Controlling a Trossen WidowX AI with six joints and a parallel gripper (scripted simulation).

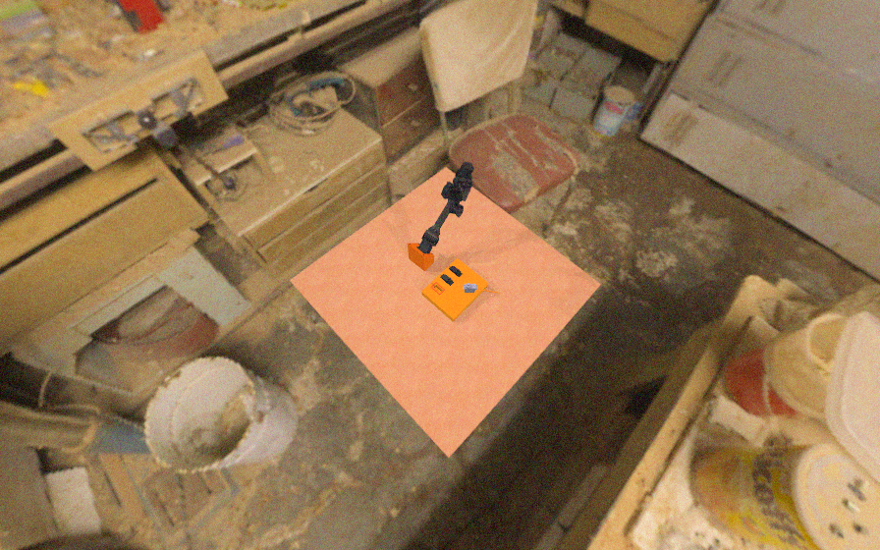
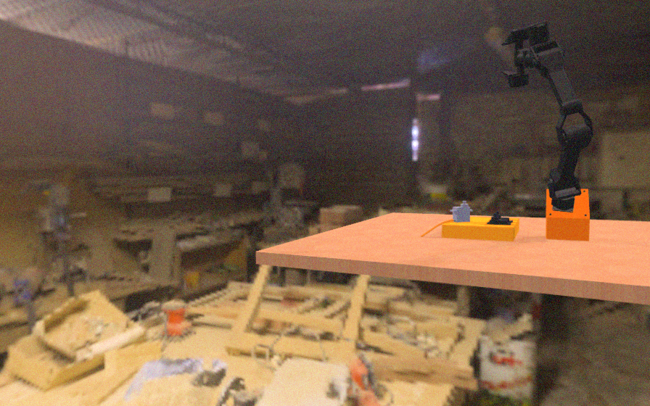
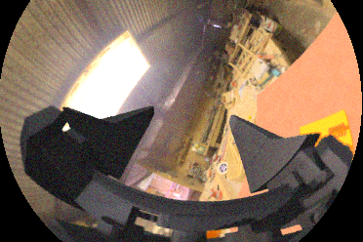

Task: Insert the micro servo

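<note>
My gripper tip is now 110 mm short of the robot deck, 50 mm to the left of it and 610 mm above it.
</note>
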